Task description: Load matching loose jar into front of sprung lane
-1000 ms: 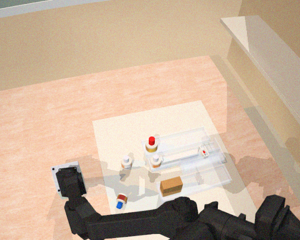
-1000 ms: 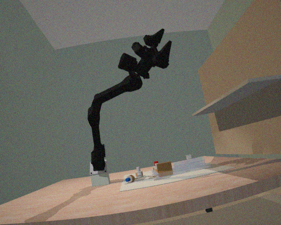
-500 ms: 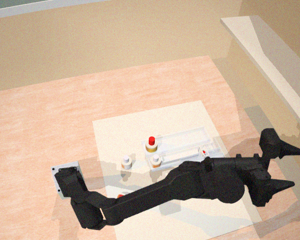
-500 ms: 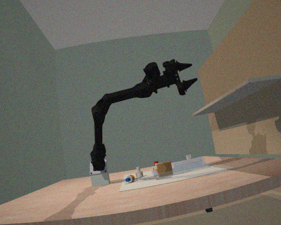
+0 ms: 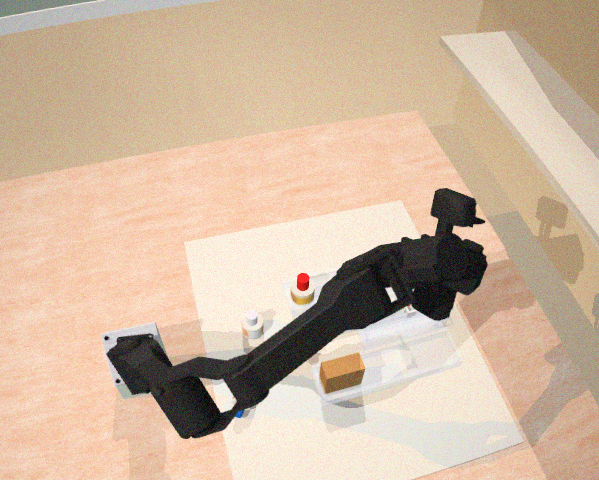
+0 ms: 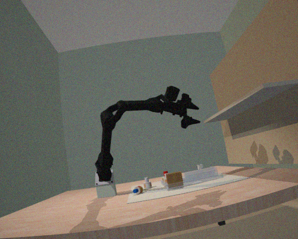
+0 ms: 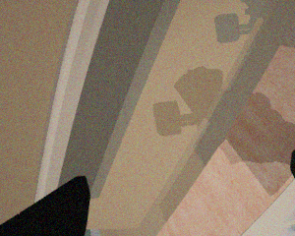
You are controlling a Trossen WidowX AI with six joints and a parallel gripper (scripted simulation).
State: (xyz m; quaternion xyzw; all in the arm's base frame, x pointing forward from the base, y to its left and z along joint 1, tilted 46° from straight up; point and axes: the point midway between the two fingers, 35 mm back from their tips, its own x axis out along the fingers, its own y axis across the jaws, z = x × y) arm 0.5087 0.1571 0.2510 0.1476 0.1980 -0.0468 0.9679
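Right now my gripper tip is 19 cm past the brown box, 2 cm to the left of it and 31 cm above it. Also, from my gripper tip: red dot (3 cm behind, 8 cm to the left, 27 cm below); wall shelf (28 cm ahead, 11 cm to the left, 2 cm above).
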